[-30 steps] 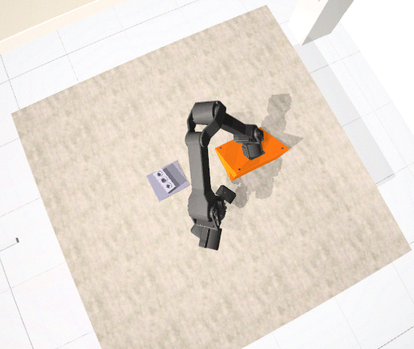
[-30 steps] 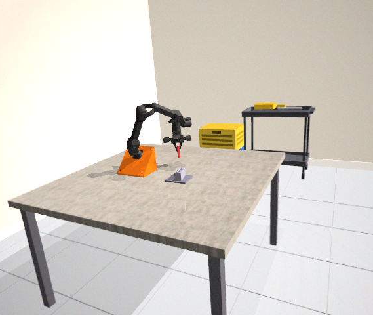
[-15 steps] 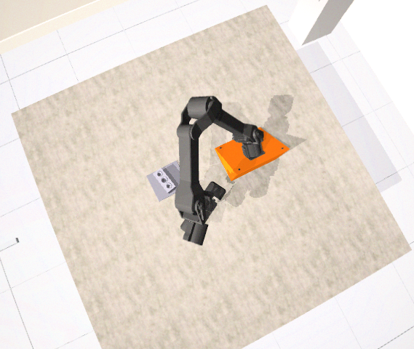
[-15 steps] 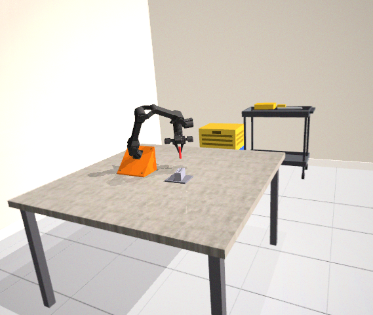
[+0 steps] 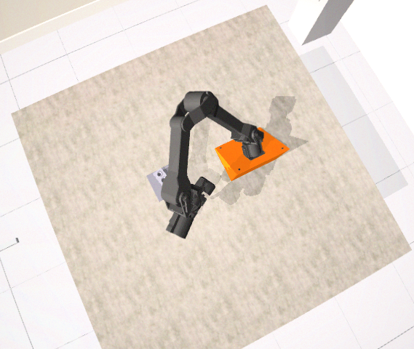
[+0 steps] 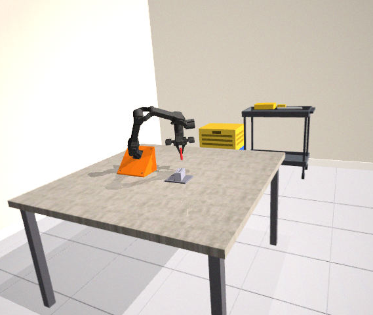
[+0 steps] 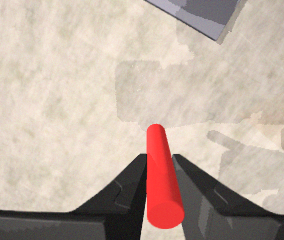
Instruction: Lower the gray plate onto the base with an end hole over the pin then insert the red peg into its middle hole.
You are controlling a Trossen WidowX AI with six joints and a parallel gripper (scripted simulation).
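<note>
Right now my gripper tip is 140 mm to the left of the gray plate, 70 mm above it and 60 mm short of it. Round my gripper tip: red peg: right at my gripper tip.
</note>
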